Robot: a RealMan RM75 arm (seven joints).
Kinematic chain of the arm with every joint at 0, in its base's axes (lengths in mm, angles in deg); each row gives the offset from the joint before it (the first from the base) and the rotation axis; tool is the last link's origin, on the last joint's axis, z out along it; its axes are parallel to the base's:
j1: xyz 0 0 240.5 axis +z
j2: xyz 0 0 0 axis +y
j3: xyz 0 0 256 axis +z
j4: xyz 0 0 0 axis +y
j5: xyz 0 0 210 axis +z
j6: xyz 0 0 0 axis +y
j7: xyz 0 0 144 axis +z
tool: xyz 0 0 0
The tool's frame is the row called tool.
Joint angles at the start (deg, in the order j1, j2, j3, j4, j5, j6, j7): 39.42, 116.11, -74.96, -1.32, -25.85, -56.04, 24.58
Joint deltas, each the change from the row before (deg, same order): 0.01, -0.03, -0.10, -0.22, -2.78, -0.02, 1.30; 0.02, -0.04, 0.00, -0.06, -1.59, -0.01, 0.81; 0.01, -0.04, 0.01, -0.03, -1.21, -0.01, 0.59; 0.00, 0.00, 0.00, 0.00, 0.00, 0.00, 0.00
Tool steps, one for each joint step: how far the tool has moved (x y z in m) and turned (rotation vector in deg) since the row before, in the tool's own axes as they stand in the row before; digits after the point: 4 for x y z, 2 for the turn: 0.0014, 0.0051, 0.0005, -2.19, 0.79, -0.42; 0.0010, 0.0026, 0.0002, -1.18, 0.51, -0.14; 0.0008, 0.0019, 0.0000, -0.88, 0.41, -0.13; 0.0000, 0.0000, 0.0000, 0.00, 0.00, 0.00
